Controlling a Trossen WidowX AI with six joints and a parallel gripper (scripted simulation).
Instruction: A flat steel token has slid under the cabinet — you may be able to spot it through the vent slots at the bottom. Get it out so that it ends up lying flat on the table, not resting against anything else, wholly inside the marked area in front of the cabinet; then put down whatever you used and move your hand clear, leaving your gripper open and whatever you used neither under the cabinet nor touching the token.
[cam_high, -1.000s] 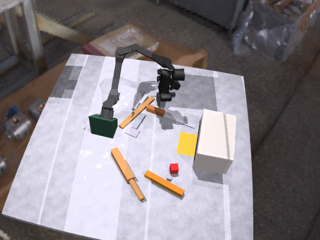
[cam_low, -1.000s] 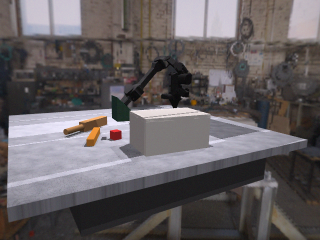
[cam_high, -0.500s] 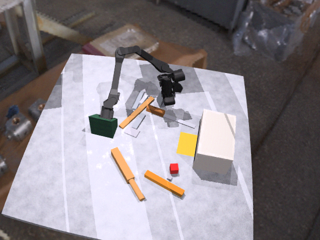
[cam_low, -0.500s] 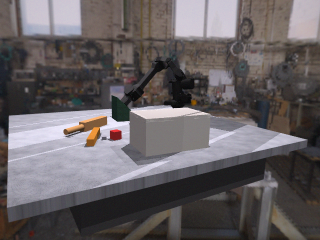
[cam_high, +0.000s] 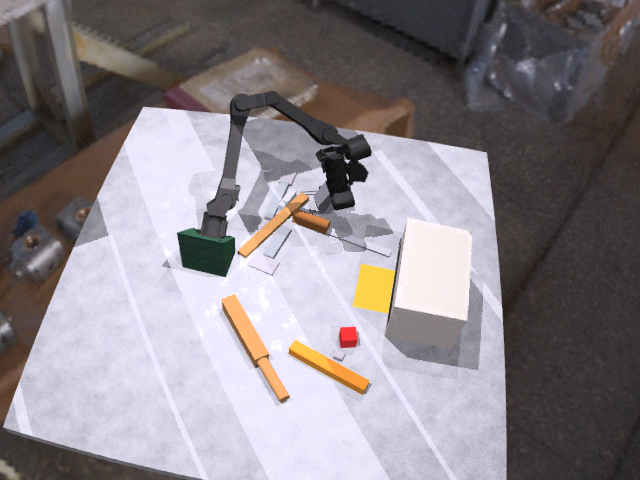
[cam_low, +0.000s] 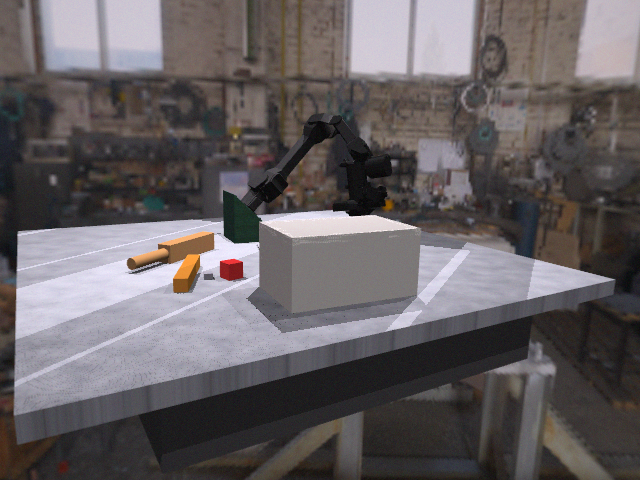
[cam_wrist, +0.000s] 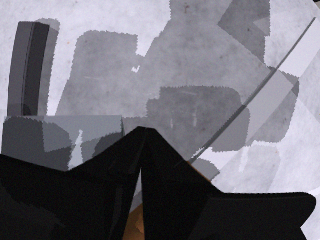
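The grey block lies 4 cm behind my gripper tip, 3 cm to the left of it and 2 cm below it. Round my gripper tip: flat grey token 30 cm ahead, 24 cm to the right, 6 cm below; small dark tool 6 cm behind, 8 cm to the left, 5 cm below; flat orange stick 19 cm behind, 8 cm to the right, 5 cm below.
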